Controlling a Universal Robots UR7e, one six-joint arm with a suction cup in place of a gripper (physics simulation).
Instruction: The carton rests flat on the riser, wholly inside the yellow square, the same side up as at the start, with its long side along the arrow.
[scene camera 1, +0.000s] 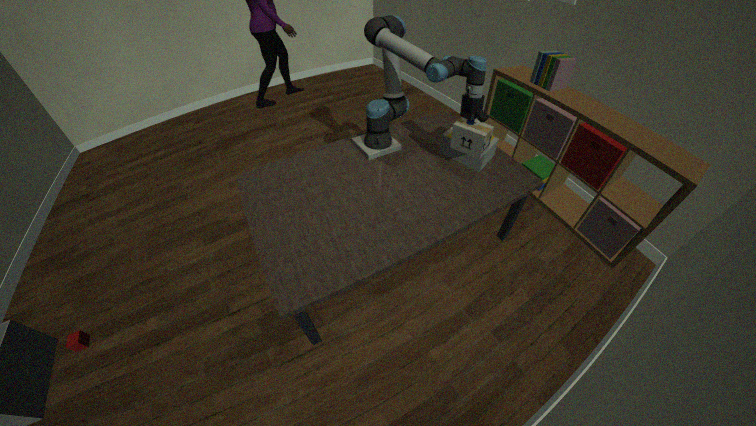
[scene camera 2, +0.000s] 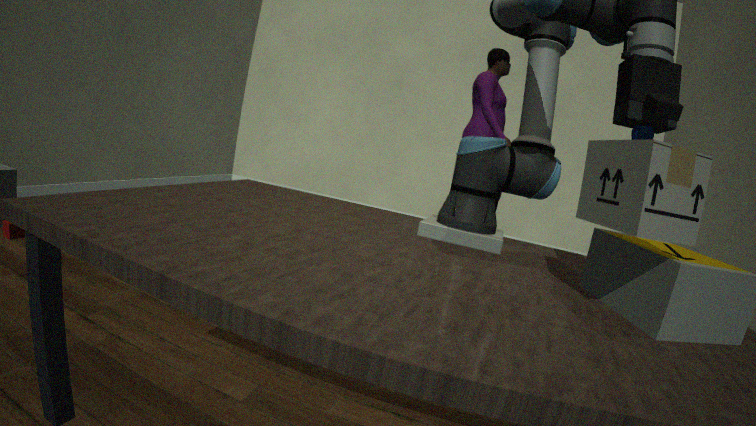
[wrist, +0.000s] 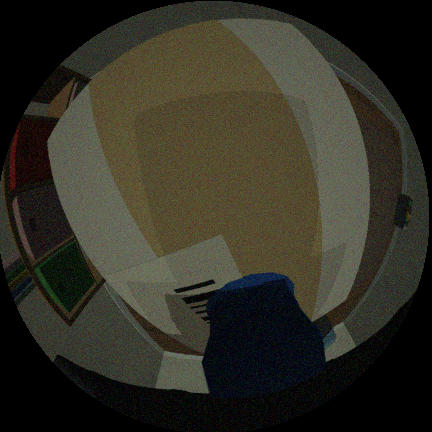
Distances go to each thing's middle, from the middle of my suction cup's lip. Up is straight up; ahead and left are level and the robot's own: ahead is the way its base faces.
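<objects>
Taking the carton (scene camera 2: 646, 188) as my reference, I find that my suction cup is 2 cm short of it and 7 cm above it.
</objects>
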